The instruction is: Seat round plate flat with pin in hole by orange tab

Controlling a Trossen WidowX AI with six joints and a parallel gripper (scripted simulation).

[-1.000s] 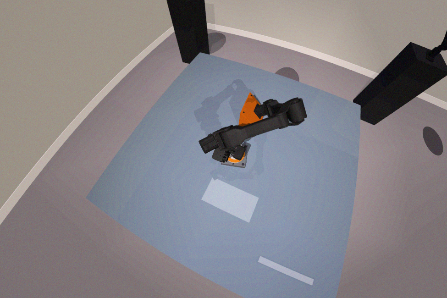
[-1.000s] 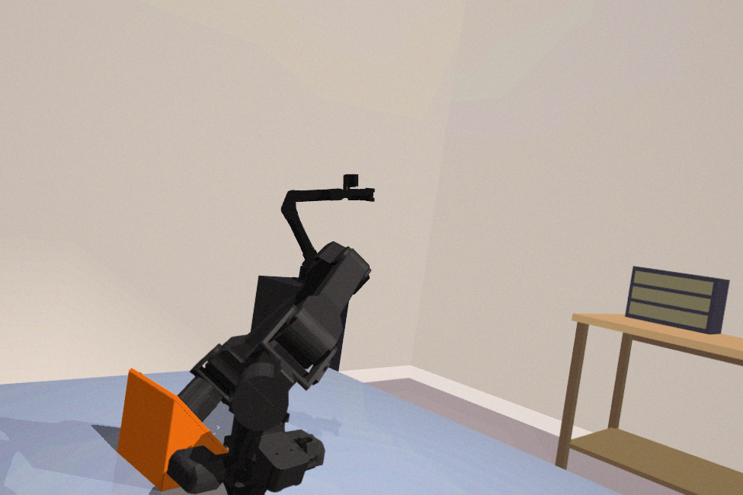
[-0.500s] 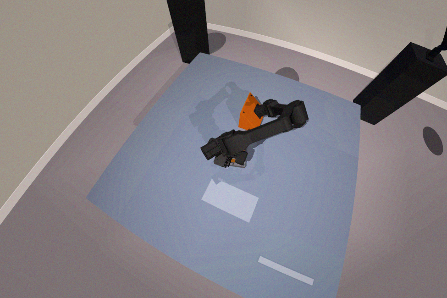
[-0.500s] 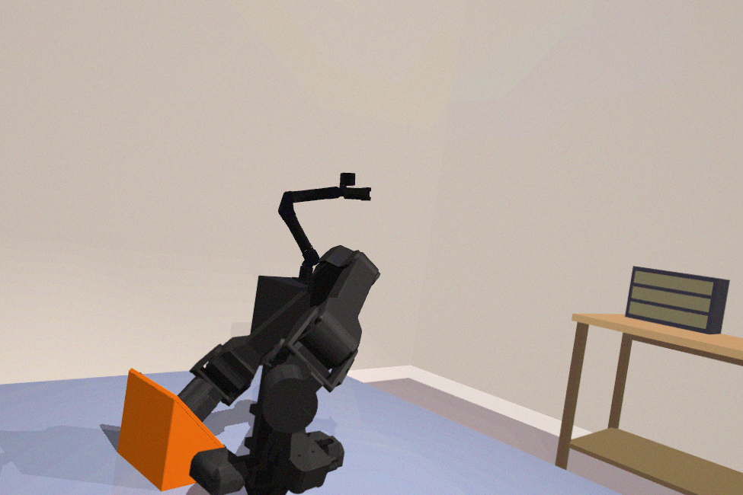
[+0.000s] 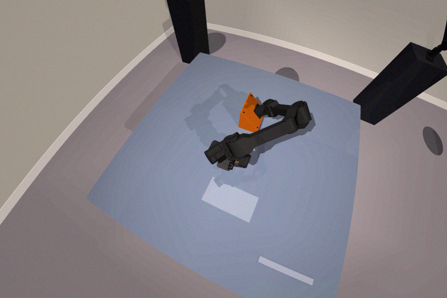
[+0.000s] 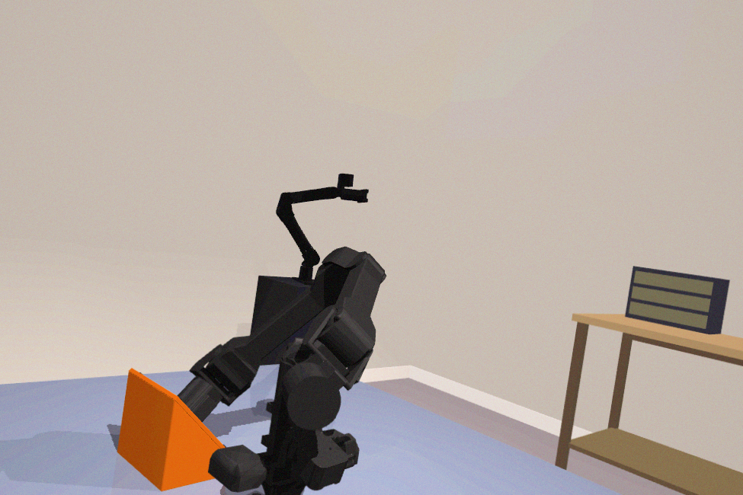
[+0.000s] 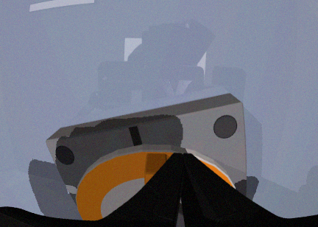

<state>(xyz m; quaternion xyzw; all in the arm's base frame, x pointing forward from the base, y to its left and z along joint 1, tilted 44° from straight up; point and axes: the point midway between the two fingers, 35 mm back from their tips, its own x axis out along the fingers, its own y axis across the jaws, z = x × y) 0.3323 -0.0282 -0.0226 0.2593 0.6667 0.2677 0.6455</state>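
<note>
Right now my gripper tip is 50 mm past the grey square base, 10 mm to the right of it and 20 mm above it.
</note>
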